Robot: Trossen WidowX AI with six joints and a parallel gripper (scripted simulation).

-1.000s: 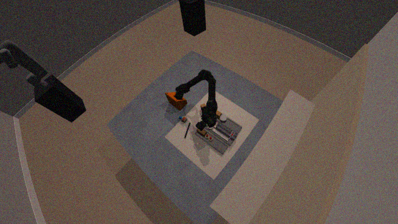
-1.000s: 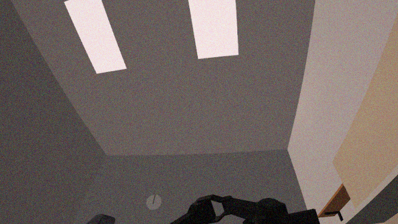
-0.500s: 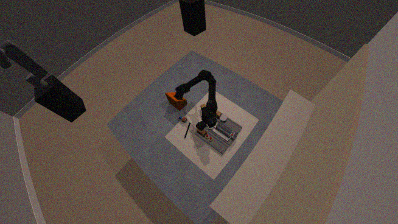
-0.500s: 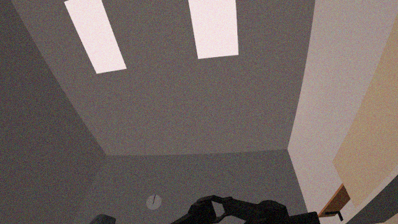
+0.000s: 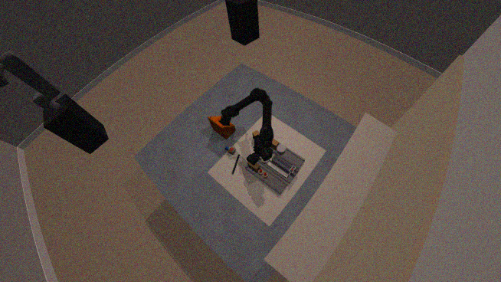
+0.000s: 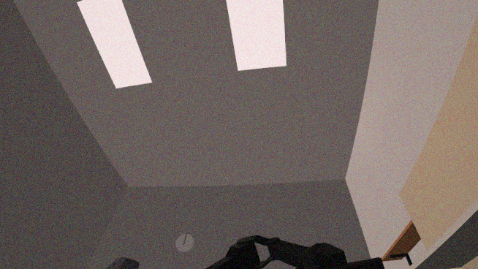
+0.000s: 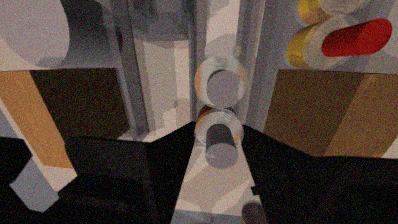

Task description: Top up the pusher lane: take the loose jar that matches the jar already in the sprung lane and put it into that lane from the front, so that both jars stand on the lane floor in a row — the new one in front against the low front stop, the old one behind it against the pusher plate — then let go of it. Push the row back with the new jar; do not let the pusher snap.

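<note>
Now: the white mat 6 cm ahead of my gripper tip, 2 cm to the left of it and 4 cm below it. Round my gripper tip: black stick (8 cm behind, 14 cm to the right, 3 cm below); then grey disc (6 cm ahead, 14 cm to the left, 1 cm below); then grey lane rack (14 cm ahead, 5 cm to the left, 2 cm below).
</note>
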